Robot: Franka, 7 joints.
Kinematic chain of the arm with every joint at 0, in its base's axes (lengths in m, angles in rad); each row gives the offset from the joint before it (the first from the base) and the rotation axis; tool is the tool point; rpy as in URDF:
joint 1: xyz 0 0 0.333 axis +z
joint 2: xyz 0 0 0 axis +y
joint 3: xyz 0 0 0.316 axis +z
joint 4: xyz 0.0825 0 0 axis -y
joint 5: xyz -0.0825 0 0.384 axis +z
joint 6: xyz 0 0 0 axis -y
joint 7: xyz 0.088 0 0 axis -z
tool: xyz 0 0 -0.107 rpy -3.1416 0 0
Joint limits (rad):
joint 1: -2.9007..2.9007
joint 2: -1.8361..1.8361
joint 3: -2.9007..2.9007
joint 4: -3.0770..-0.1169
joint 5: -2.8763..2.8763
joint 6: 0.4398..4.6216
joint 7: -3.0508..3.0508
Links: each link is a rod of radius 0.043 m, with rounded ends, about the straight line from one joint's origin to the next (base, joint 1, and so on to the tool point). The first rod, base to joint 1, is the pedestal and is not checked.
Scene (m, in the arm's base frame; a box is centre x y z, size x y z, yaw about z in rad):
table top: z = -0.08
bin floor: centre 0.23 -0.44 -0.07 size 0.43 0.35 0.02 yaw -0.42
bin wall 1: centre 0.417 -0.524 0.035 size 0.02 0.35 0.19 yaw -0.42
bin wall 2: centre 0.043 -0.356 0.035 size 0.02 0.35 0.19 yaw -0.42
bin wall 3: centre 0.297 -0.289 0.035 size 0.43 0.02 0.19 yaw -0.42
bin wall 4: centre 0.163 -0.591 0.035 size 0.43 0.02 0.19 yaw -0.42
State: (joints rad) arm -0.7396 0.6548 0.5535 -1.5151 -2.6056 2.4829 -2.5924
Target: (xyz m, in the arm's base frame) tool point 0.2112 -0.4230 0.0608
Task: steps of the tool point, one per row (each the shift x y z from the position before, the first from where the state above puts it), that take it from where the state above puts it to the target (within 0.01 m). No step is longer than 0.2 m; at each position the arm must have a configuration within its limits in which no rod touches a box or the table.
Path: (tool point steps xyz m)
1: -0.0619 -0.0414 0.0388
2: -0.0731 -0.0368 0.0379
3: -0.0815 -0.0264 0.0357
4: -0.0671 -0.0830 -0.1463
5: -0.0965 -0.0362 -0.1407
6: -0.1114 0.0128 -0.1238

